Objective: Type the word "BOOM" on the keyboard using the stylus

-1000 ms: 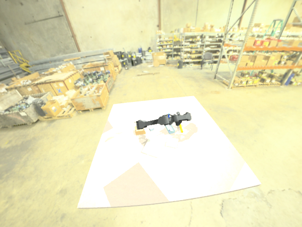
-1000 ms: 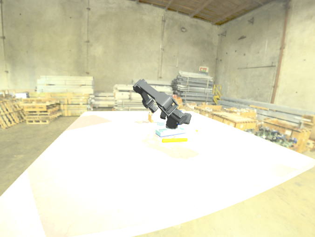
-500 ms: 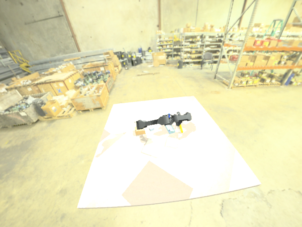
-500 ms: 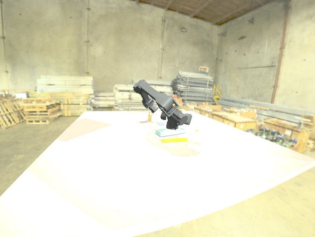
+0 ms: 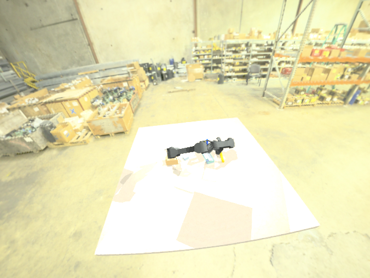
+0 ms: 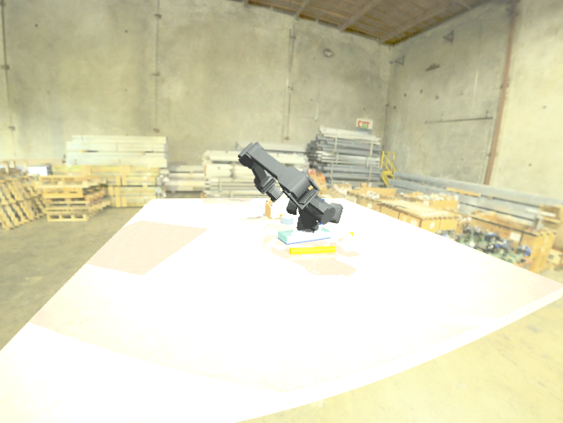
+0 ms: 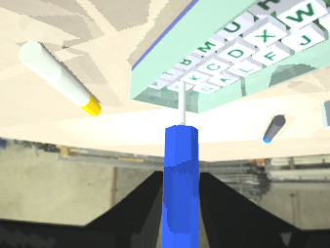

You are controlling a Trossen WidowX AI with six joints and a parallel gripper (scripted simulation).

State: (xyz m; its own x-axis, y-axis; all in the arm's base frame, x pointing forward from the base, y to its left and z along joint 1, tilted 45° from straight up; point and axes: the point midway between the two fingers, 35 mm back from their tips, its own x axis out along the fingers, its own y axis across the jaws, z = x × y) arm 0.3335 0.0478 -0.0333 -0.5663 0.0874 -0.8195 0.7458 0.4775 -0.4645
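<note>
Now: the yellow marker 120 mm ahead of my gripper tip, 80 mm to the right of it and 70 mm below it. From my gripper tip the other things lie so: thin white tip 50 mm below; yellow-and-white pen 20 mm ahead, 120 mm to the left, 70 mm below; blue stylus 10 mm below.
</note>
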